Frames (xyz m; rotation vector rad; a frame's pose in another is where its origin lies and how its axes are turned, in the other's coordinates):
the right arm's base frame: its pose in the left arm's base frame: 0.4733 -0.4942 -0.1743 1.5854 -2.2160 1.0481
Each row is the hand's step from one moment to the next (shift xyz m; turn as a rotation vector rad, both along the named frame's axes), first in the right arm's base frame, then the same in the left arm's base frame.
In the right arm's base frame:
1: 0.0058 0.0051 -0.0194 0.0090 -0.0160 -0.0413
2: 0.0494 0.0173 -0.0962 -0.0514 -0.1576 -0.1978
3: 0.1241 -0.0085 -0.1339 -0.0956 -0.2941 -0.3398
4: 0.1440 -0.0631 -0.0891 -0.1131 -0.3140 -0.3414
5: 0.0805 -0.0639 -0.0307 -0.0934 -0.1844 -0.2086
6: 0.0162 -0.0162 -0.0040 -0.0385 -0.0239 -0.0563
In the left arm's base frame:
1: -0.0111 0.0093 0.0151 0.0018 0.0180 0.0414
2: -0.0558 0.0298 0.0894 0.1179 0.1423 0.1802
3: -0.0703 -0.0045 0.1686 0.2263 0.2460 0.3152
4: -0.0196 -0.0575 0.1702 0.2506 0.2567 0.3150
5: 0.0188 -0.0494 0.0934 0.1560 0.1759 0.1760
6: 0.0072 -0.0119 0.0186 0.0242 0.0615 0.0293

